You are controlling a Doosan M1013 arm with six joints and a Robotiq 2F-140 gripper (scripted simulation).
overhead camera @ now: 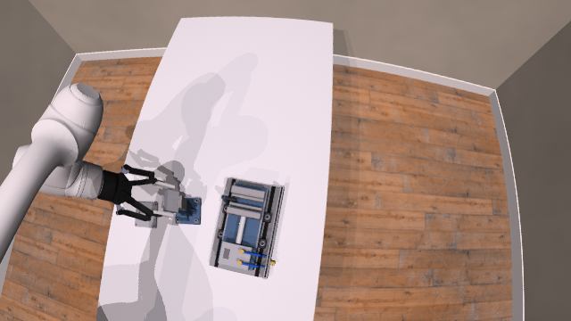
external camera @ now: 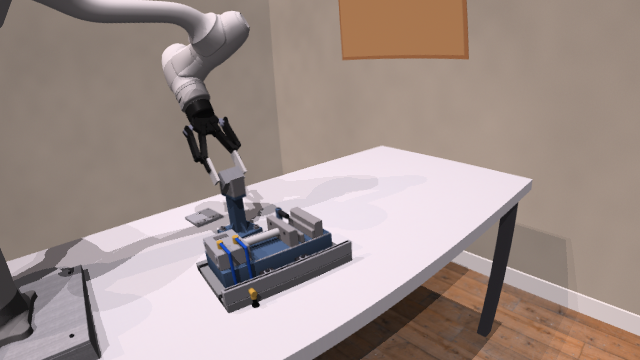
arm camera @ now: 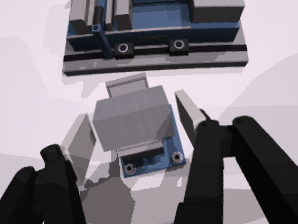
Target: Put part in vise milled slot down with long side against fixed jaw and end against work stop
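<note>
Now: the part 1 cm to the right of my hand and 2 cm below it. Also, from my hand: blue post 2 cm to the right, 12 cm below; infeed plate 4 cm behind, 15 cm to the left, 17 cm below; cylinder rod 4 cm behind, 22 cm to the right, 10 cm below.
</note>
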